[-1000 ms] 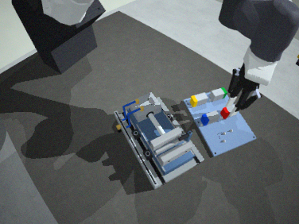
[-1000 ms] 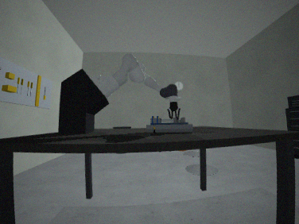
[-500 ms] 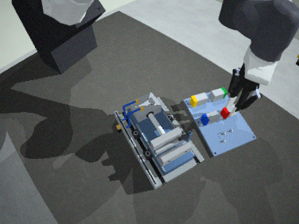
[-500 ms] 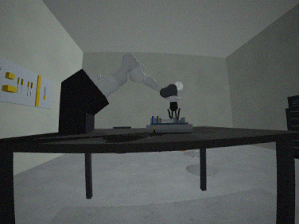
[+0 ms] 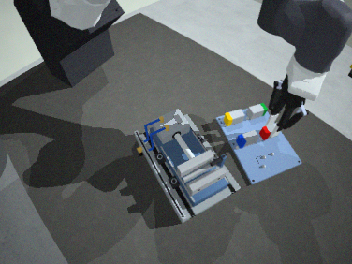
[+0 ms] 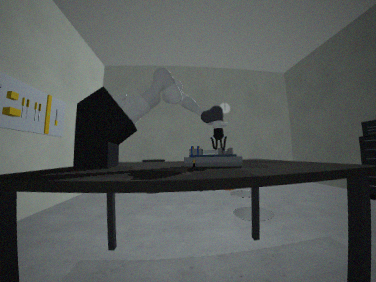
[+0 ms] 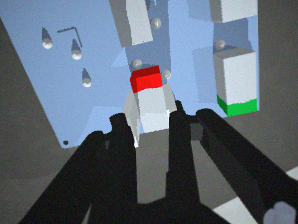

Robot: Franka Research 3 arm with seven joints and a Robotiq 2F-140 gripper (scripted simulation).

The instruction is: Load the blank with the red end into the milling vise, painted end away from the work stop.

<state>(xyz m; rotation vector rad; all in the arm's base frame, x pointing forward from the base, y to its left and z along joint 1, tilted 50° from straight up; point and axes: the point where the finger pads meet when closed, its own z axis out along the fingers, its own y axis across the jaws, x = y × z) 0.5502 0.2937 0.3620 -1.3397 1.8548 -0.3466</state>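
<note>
Right now the light blue infeed plate is 5 cm to the right of my hand and 6 cm below it. From my hand the other things lie so: red-ended blank (4 cm below); blue-ended blank (2 cm behind, 9 cm to the right, 4 cm below); green-ended blank (9 cm behind, 2 cm to the left, 4 cm below).
</note>
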